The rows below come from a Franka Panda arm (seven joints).
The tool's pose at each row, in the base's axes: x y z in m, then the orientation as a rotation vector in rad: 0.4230, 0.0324, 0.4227, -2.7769, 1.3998, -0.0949; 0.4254, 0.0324, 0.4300, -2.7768, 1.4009, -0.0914; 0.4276, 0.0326, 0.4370, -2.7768, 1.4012, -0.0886; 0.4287, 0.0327, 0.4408, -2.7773, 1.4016, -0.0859; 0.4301, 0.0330, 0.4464, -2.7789, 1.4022, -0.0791; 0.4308, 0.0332, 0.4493, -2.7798, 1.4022, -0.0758; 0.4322, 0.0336, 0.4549, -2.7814, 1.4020, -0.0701; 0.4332, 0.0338, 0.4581, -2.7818, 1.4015, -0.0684; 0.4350, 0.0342, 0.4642, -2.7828, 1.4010, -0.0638
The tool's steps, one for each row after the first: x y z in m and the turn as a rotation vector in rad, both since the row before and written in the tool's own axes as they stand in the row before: 0.0017, -0.0023, -0.0071, -0.0013, -0.0019, 0.0007; 0.0014, -0.0023, -0.0068, -0.0009, -0.0016, 0.0002; 0.0007, -0.0011, -0.0037, -0.0013, -0.0013, 0.0001; 0.0008, -0.0016, -0.0055, -0.0033, -0.0032, -0.0001; 0.0003, -0.0008, -0.0029, -0.0016, -0.0016, -0.0002; 0.0007, -0.0016, -0.0055, -0.0027, -0.0028, -0.0006; 0.0005, -0.0011, -0.0031, -0.0006, -0.0009, -0.0004; 0.0009, -0.0019, -0.0060, -0.0018, -0.0024, -0.0005
